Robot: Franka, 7 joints.
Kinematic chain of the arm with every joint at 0, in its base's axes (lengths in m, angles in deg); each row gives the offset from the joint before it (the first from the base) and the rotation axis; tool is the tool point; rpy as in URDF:
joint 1: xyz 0 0 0.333 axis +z
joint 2: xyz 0 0 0 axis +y
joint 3: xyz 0 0 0.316 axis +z
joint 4: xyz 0.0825 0 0 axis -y
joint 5: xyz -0.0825 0 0.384 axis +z
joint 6: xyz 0 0 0 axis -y
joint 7: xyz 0.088 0 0 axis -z
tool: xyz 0 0 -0.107 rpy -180 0 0
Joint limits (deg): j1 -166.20..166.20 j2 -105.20..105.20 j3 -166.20..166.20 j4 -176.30..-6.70 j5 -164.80..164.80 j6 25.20..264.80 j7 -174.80..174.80
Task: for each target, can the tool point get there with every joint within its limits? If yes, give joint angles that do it. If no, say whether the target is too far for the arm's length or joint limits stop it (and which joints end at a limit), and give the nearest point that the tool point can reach.
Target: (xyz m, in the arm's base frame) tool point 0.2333 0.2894 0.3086
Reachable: yes | joints -45.79 68.55 97.53 -140.18 -28.59 85.07 119.92
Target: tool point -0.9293 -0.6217 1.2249
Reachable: no: too far | nearest point -0.5574 -0.3729 0.8680 | short by 0.572 m
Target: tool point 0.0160 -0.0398 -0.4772
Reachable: no: joint limits stop it (at a limit: joint 2) | nearest point 0.0367 -0.0913 -0.3276 | short by 0.160 m
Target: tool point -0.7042 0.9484 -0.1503
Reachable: no: too far | nearest point -0.4733 0.6375 0.0081 | short by 0.418 m
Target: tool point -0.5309 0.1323 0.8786
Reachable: yes | joints -37.72 -29.57 -98.68 -32.46 89.99 211.92 -94.87
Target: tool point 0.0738 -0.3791 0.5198
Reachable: yes | joints -112.54 -42.55 30.30 -145.01 1.80 127.24 105.30
